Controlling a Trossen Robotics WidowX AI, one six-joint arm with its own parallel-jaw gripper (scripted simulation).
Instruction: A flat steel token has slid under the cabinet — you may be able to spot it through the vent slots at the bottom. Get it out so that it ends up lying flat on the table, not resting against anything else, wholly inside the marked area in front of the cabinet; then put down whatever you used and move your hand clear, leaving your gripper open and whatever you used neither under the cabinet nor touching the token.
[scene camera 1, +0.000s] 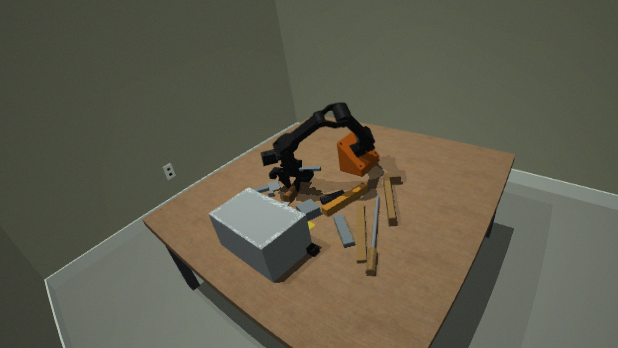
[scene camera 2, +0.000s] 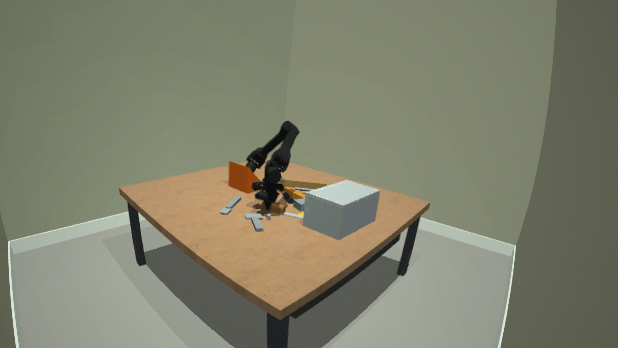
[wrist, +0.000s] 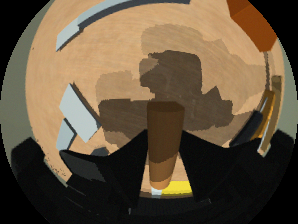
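A grey t-piece (wrist: 78, 119) is visible. A grey cabinet (scene camera 1: 269, 236) is visible as well, and scene camera 2 also shows the grey cabinet (scene camera 2: 338, 210). The gripper (scene camera 1: 294, 191) is visible too; the wrist view also shows the gripper (wrist: 161, 132).
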